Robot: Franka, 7 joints.
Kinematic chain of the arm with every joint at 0, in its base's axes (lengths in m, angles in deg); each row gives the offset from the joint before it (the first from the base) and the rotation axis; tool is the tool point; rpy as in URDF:
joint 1: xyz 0 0 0.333 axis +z
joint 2: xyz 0 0 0 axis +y
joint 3: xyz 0 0 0.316 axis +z
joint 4: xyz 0.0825 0 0 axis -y
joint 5: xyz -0.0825 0 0.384 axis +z
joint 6: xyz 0 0 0 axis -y
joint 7: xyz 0.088 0 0 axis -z
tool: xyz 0 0 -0.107 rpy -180 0 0
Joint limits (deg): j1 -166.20..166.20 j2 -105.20..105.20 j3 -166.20..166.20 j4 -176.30..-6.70 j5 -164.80..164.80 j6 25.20..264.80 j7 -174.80..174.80
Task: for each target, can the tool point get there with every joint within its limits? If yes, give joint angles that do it. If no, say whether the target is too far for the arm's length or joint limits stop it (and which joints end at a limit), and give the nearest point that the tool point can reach.
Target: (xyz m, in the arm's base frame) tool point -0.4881 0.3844 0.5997
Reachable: yes | joints -100.09 -27.09 -114.70 -100.94 120.89 81.14 25.52
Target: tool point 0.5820 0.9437 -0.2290
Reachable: no: too far | nearest point 0.4017 0.6513 -0.0549 | short by 0.385 m
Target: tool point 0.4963 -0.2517 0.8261
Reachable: yes | joints 123.03 -27.26 -132.90 -31.49 18.51 69.06 -44.29
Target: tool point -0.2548 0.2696 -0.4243
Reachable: no: joint limits stop it (at a limit: joint 2) | nearest point -0.2478 0.2622 -0.3551 | short by 0.070 m
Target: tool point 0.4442 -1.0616 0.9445
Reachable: no: too far | nearest point 0.2924 -0.6989 0.7356 | short by 0.445 m
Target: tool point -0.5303 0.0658 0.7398
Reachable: yes | joints -109.56 -3.82 -64.08 -82.04 -57.67 81.92 59.92
